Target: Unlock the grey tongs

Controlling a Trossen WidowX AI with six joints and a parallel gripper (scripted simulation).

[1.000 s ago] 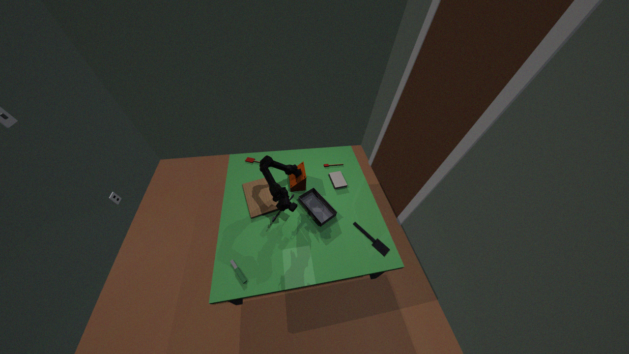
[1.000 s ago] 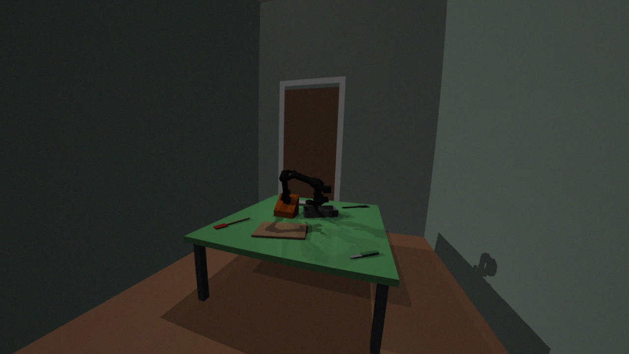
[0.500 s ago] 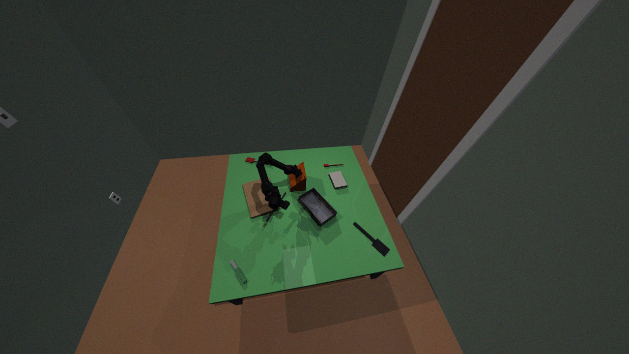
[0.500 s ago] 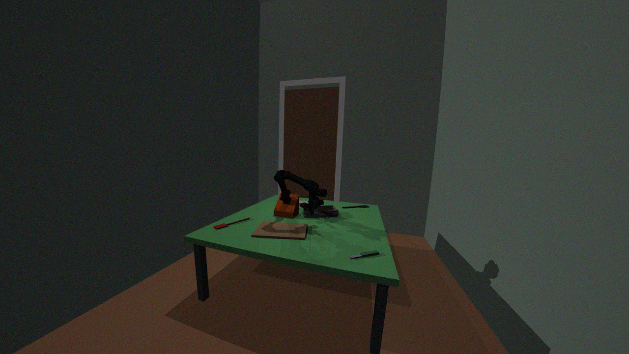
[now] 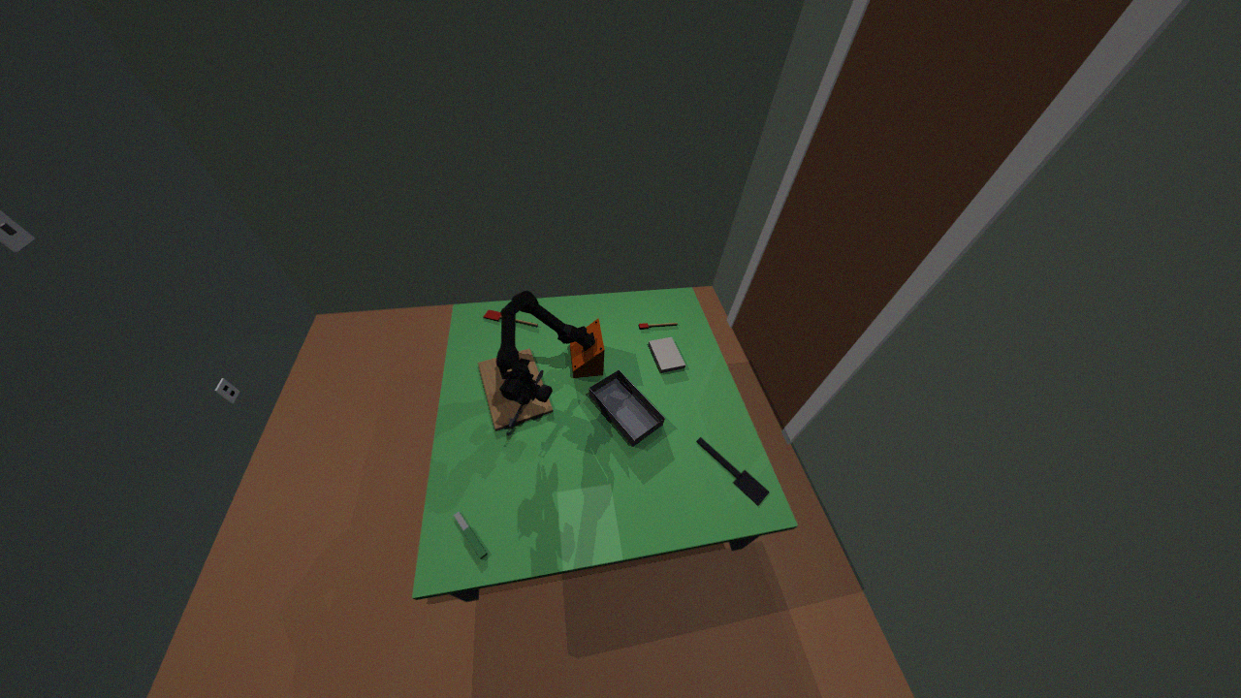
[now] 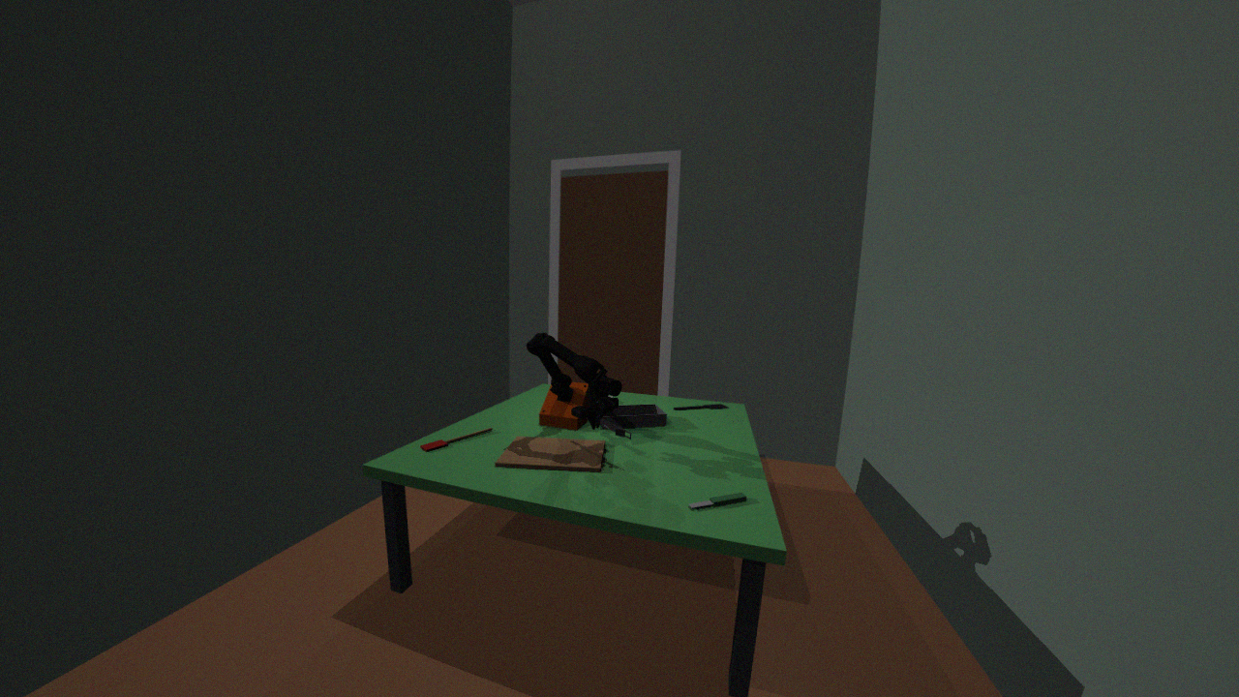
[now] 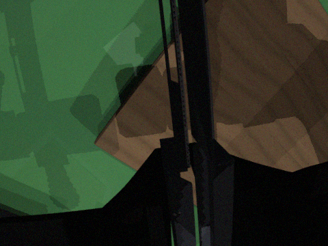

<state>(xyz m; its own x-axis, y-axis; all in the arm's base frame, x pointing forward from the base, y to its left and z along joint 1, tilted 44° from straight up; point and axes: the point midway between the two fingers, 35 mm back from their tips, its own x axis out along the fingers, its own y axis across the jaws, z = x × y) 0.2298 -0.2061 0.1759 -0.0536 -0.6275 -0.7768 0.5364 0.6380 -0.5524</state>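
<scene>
Right now my gripper tip is 13 cm past the wooden board, 8 cm to the left of it and 8 cm above it. Round my gripper tip: green-handled tool 44 cm ahead, 25 cm to the right, 8 cm below; yellow piece 7 cm ahead, 5 cm to the right, 3 cm above; roasting tin 38 cm to the left, 6 cm below, 6 cm ahead.
</scene>
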